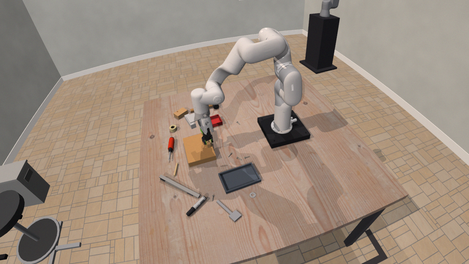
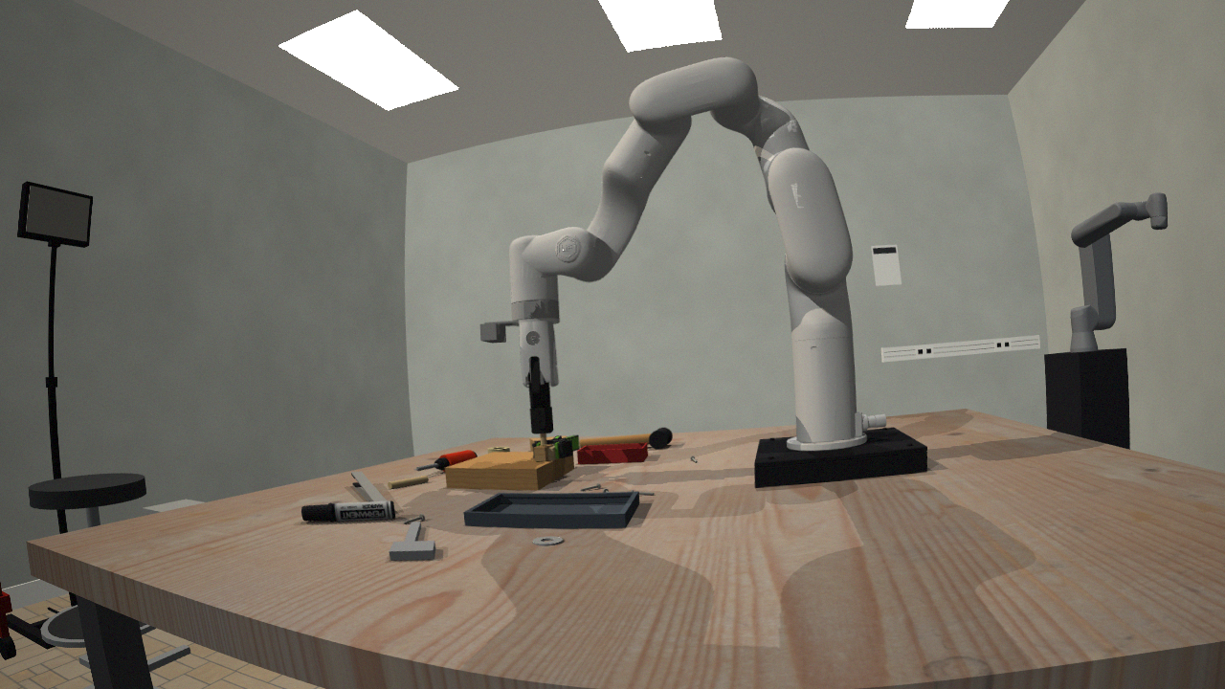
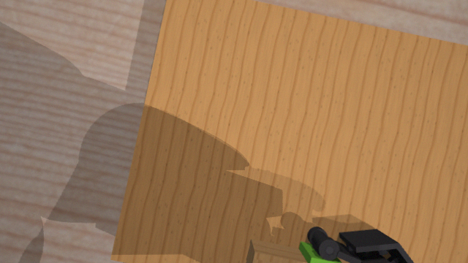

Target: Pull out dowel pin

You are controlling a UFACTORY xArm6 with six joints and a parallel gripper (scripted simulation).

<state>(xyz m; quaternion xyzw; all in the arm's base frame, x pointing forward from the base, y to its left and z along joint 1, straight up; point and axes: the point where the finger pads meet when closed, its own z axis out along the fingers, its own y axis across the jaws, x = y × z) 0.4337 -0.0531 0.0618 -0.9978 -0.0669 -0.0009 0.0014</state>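
Right now the dowel pin is 20 mm below my hand. From my hand the other things lie so: small wooden block (50 mm below); then red tray (200 mm to the right, 90 mm below, 80 mm behind); then orange bench board (70 mm below, 50 mm ahead, 10 mm to the right).
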